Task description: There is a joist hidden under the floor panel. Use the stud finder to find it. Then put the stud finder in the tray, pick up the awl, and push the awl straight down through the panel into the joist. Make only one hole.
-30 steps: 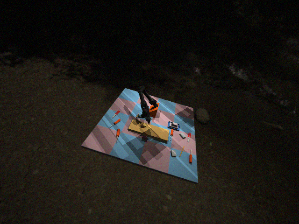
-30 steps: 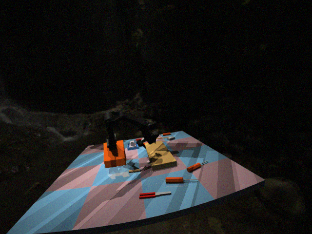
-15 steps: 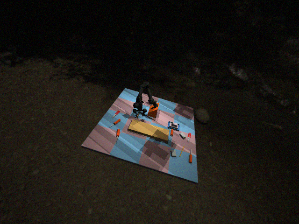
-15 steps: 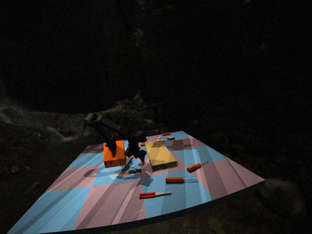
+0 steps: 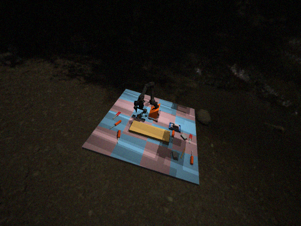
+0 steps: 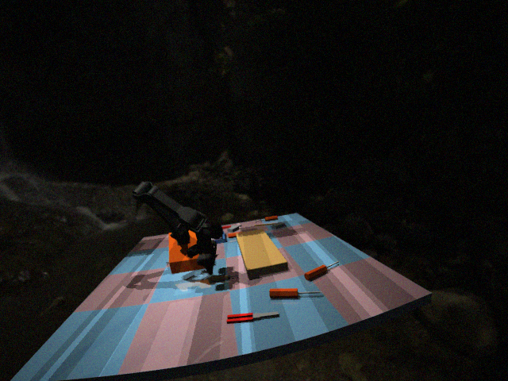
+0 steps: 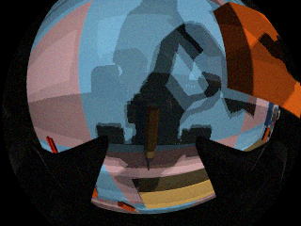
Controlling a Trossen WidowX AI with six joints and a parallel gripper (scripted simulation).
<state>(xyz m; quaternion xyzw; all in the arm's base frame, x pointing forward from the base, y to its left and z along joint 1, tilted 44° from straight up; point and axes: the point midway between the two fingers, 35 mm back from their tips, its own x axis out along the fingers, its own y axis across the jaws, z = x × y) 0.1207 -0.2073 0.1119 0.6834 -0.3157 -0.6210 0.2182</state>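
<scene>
My gripper tip is now 5 cm short of the awl, 1 cm to the left of it and 5 cm above it. Round my gripper tip: blue tray 5 cm ahead, 54 cm to the left, 4 cm below; stud finder 5 cm ahead, 53 cm to the left.
</scene>
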